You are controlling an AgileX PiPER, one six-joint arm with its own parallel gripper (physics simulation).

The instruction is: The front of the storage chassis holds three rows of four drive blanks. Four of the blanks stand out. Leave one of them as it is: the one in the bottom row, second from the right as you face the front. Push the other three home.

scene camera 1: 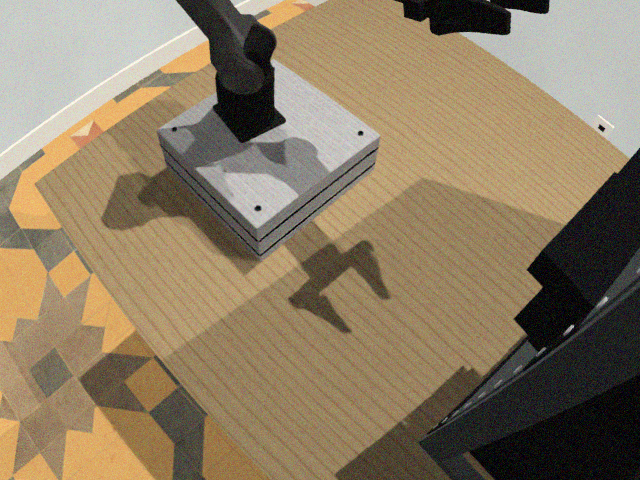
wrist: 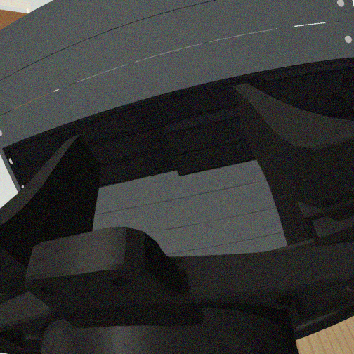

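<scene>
The storage chassis is dark grey, at the right of the scene view and across the wrist view. In the scene view black blocky shapes stick out from its front, including a lower block; I cannot tell which blanks they are. In the wrist view the front is a dark, shadowed band. A dark blank there seems to stand out, its lower edge stepped against the grey below. The other blanks are too dark to tell. My gripper is open, its fingers apart in front of the chassis, with nothing held between them.
The arm's base stands on a light grey plinth on the wooden table. The arm's shadow falls between plinth and chassis. The patterned floor shows past the table's left edge. A small white wall fitting is at the right.
</scene>
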